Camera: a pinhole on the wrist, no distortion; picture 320 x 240 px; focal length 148.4 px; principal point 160.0 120.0 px. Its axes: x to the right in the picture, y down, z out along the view. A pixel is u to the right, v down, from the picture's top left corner.
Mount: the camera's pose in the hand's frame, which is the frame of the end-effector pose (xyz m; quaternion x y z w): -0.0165 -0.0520 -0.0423 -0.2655 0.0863 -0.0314 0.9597
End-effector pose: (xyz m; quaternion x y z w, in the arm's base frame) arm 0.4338 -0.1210 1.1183 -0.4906 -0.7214 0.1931 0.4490
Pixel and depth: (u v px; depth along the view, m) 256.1 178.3 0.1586
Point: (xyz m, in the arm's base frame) 0.4213 0.0182 1.0969
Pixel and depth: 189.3 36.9 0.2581
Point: 0.1944 -0.0352 1.0645
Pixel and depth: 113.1 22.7 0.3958
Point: 0.0373 -0.1390 0.8981
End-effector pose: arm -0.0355 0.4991 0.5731 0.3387 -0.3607 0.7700 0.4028
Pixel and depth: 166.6 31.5 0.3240
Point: 0.0646 0.2704 0.8004
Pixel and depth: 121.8 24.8 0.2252
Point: 0.0817 0.3182 0.6787
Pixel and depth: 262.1 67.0 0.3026
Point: -0.0762 0.3989 0.8948
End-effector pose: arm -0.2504 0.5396 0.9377 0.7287 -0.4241 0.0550 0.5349
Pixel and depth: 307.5 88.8 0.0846
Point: -0.1857 0.4751 0.9457
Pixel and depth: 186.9 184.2 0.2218
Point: -0.3360 0.4200 1.0356
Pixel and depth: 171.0 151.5 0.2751
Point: -0.3655 0.3704 0.9993
